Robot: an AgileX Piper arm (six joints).
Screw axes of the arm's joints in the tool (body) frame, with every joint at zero. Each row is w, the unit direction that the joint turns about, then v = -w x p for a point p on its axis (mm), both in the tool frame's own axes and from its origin. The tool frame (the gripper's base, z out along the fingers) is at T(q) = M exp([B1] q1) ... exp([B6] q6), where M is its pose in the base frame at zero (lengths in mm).
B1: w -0.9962 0 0.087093 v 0.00 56.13 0.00
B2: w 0 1 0 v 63.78 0.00 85.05
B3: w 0 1 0 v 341.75 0.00 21.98
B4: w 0 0 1 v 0.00 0.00 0.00
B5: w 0 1 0 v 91.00 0.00 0.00
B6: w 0 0 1 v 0.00 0.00 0.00
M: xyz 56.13 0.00 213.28 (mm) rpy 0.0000 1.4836 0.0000 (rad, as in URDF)
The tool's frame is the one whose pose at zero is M.
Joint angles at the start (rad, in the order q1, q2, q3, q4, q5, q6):
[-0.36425, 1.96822, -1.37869, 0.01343, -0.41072, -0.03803]
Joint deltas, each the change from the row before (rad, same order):
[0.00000, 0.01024, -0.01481, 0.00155, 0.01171, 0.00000]
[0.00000, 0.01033, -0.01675, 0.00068, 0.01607, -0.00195]
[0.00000, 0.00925, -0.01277, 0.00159, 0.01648, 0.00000]
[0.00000, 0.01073, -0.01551, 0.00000, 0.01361, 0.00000]
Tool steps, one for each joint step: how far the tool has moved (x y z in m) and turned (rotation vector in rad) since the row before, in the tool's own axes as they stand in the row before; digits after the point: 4 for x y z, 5 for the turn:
[0.0008, 0.0000, 0.0030, 0.00028, 0.00716, 0.00145]
[0.0006, 0.0000, 0.0031, -0.00021, 0.00965, -0.00128]
[0.0015, 0.0000, 0.0026, 0.00001, 0.01297, 0.00150]
[0.0010, 0.0001, 0.0031, -0.00043, 0.00882, 0.00003]

